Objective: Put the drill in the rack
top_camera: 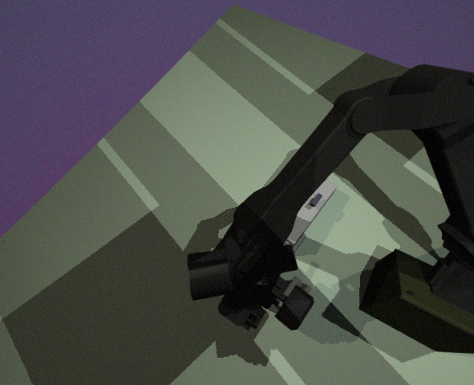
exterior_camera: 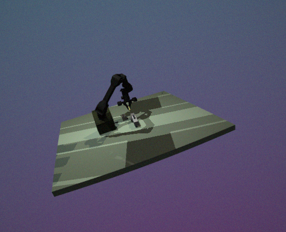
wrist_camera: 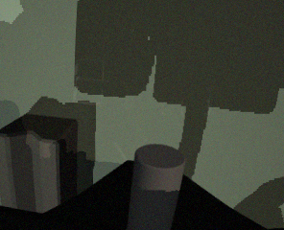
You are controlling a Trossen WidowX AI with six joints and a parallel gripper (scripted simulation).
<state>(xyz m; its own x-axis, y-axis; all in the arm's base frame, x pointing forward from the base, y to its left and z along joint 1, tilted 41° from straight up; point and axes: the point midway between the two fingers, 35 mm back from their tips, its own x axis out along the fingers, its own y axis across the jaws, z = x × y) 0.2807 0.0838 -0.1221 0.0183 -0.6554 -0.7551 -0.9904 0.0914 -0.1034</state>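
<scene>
Now: the rack 7 cm behind my gripper tip, 5 cm below it and 3 cm to the right of it. From my gripper tip the other things lie so: long grey block 20 cm to the right, 3 cm below, 2 cm behind; then key 23 cm to the right, 2 cm behind, 1 cm below; then drill 4 cm to the right, 3 cm above, 1 cm behind.
</scene>
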